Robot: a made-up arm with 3 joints. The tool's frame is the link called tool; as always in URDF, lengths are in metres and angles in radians.
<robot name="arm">
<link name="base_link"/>
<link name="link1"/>
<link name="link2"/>
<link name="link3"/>
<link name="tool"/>
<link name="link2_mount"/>
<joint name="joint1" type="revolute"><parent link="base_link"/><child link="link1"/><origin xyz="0.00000 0.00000 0.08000"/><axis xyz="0 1 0"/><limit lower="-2.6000" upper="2.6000"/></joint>
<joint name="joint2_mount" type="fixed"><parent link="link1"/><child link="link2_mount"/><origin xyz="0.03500 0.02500 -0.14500"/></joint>
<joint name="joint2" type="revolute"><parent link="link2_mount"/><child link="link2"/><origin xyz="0.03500 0.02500 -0.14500"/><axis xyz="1 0 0"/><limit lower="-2.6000" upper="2.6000"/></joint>
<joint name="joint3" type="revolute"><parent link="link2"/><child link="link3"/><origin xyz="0.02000 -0.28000 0.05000"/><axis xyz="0 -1 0"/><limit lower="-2.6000" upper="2.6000"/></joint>
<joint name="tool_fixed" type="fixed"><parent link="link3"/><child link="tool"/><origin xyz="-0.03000 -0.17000 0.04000"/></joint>
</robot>
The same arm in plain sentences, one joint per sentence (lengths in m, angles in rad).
The arm has three revolute joints in a row. What follows holds with every joint at zero, and every direction is one of the base frame's. Joint 1 lies 0.08 m along +z from the base frame's origin and turns about +y, from -2.6 to 2.6 rad. Joint 2 lies 0.07 m along +x and 0.05 m along +y and 0.29 m along -z from joint 1 and turns about +x, from -2.6 to 2.6 rad. Joint 3 lies 0.02 m along +x and 0.28 m along -y and 0.05 m along +z from joint 2 and turns about -y, from -2.6 to 2.6 rad. The tool frame, which is the frame that the pose is given for, lies 0.03 m along -x and 0.17 m along -y and 0.04 m along +z from joint 3; its axes are parallel to the base frame's.
